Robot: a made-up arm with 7 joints.
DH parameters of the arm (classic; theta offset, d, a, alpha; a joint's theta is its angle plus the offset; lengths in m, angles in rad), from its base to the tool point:
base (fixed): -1.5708 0.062 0 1.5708
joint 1: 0 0.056 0.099 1.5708
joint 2: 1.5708 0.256 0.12 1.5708
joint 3: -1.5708 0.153 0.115 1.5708
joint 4: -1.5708 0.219 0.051 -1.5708
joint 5: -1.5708 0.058 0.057 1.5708
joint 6: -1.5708 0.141 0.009 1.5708
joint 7: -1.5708 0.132 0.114 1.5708
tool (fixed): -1.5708 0.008 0 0
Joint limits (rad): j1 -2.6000..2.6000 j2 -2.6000..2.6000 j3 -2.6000..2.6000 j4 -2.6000..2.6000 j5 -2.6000..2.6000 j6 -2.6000..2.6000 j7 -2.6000..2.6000
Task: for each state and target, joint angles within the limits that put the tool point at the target. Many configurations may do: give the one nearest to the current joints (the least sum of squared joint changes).
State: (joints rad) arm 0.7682 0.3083 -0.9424 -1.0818 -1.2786 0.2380 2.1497
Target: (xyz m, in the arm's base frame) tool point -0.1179 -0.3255 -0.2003
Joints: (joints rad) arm 0.0235 0.0198 -1.0353 -1.0610 -1.2247 0.2860 1.9263
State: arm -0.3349 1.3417 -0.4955 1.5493 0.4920 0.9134 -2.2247
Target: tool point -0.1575 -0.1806 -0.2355
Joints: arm -0.0184 1.3824 0.0085 1.7308 0.2748 1.0608 -1.9717
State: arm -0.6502 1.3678 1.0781 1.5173 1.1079 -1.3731 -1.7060
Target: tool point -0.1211 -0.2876 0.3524
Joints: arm 0.0898 0.7564 0.5221 1.0025 1.2207 -1.8217 -1.8202
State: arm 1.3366 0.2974 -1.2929 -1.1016 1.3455 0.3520 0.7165
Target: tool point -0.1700 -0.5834 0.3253
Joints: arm 1.4781 0.2282 -1.5501 -1.2079 1.3757 0.5076 1.1321
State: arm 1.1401 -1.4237 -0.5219 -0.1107 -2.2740 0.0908 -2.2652
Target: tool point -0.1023 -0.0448 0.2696
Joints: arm 1.2786 -1.4939 0.1284 0.0812 -1.9798 -0.1023 -2.3317
